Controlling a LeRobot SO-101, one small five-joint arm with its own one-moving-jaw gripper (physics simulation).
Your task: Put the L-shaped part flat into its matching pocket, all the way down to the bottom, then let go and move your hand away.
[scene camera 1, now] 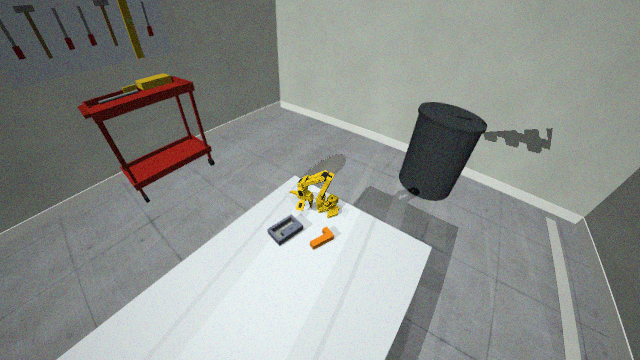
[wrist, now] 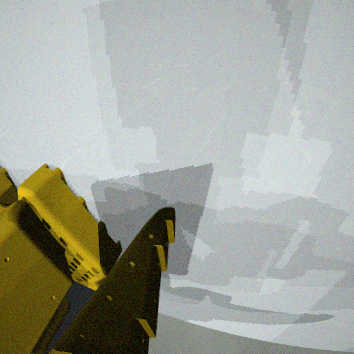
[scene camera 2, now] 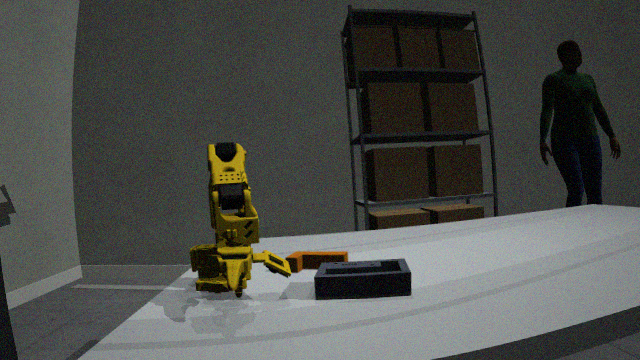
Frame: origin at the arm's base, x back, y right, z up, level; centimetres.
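Where they show: end effector, tool point: (scene camera 1: 310, 206) (wrist: 174, 220) (scene camera 2: 238, 295); arm's base, origin of the base link: (scene camera 1: 326, 212) (wrist: 29, 190).
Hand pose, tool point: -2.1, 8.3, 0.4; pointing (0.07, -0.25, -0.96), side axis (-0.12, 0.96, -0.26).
Each offset is from my tool point to the top centre of the thing, as dx, dy, dz. Level surfaces: height alone.
The orange L-shaped part {-13.2, -15.7, +2.5} (scene camera 1: 321, 238) (scene camera 2: 325, 260) lies flat on the white table, apart from the dark grey pocket block {-19.6, -0.4, +3.2} (scene camera 1: 292, 237) (scene camera 2: 363, 286). The block stands on the table with its pocket facing up, and the part is outside it. My gripper (scene camera 1: 295, 199) (scene camera 2: 264, 285) is open and empty, low over the table beside the block, near the arm's base. In the wrist view one notched jaw (wrist: 130, 280) shows, with bare table beyond its tip; the moving jaw is out of the picture. The part and block do not show in the wrist view.
The white table {dz -0.4} (scene camera 1: 225, 300) (scene camera 2: 500, 260) has its far edges close behind the arm. A red cart (scene camera 1: 167, 162), a dark bin (scene camera 1: 440, 155), a shelf rack (scene camera 2: 415, 76) with boxes and a standing person (scene camera 2: 575, 105) are away from the table top.
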